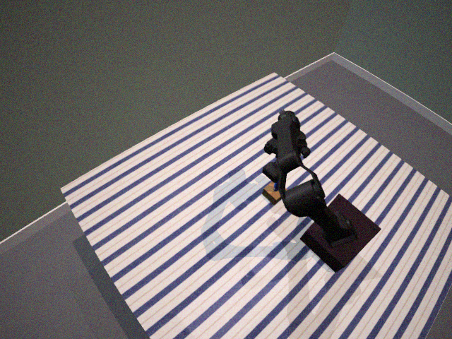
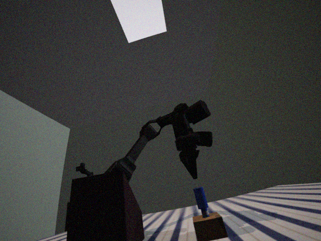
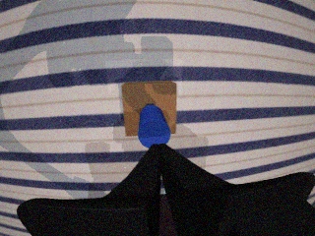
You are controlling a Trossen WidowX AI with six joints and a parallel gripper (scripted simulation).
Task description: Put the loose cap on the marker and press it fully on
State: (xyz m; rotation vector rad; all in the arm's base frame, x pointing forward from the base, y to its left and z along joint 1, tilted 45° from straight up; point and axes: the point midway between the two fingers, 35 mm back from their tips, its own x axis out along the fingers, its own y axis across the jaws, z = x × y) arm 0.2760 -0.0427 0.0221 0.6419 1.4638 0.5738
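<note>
The blue cap lies 50 mm below my gripper tip. From my gripper tip the other things lie so: brown holder block 120 mm below.
</note>
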